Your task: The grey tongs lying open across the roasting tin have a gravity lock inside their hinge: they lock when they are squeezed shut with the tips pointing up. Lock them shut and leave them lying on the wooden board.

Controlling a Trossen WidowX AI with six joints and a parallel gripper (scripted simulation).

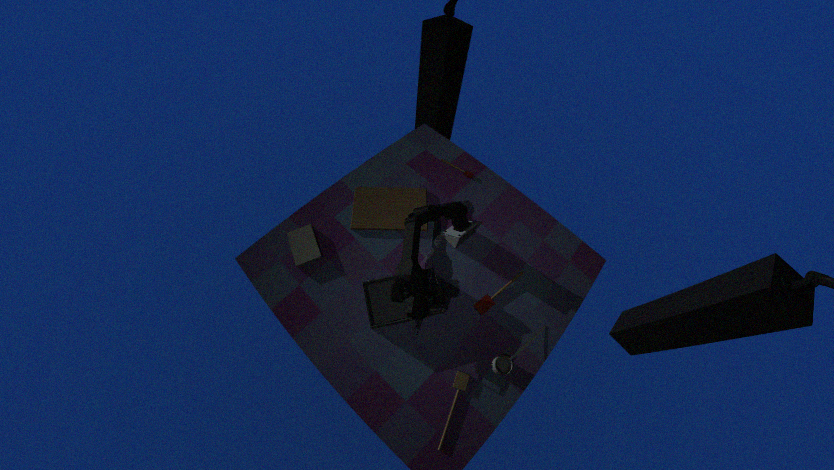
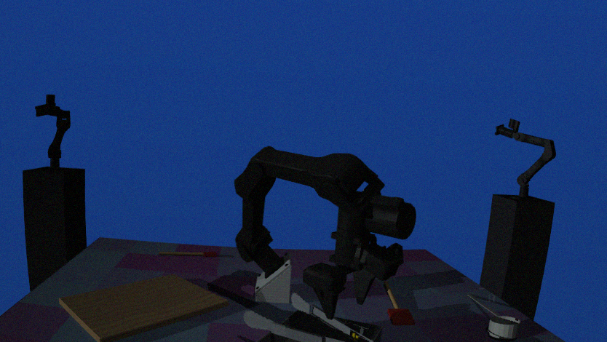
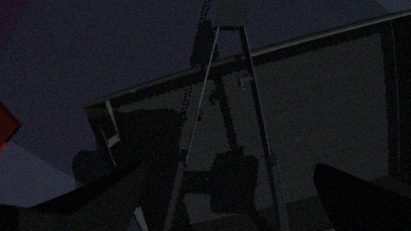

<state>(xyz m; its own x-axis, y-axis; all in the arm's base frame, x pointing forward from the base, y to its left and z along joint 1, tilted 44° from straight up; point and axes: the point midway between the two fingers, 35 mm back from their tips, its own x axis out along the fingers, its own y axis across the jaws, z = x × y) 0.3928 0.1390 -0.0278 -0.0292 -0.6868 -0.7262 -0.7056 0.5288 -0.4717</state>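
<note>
My gripper tip is 10 mm short of the roasting tin, 60 mm to the left of it and 100 mm above it. From my gripper tip the other things lie so: beige block (200 mm ahead, 540 mm to the right, 110 mm below); red spatula (300 mm behind, 200 mm to the left, 120 mm below); wooden board (230 mm behind, 440 mm to the right, 120 mm below).
</note>
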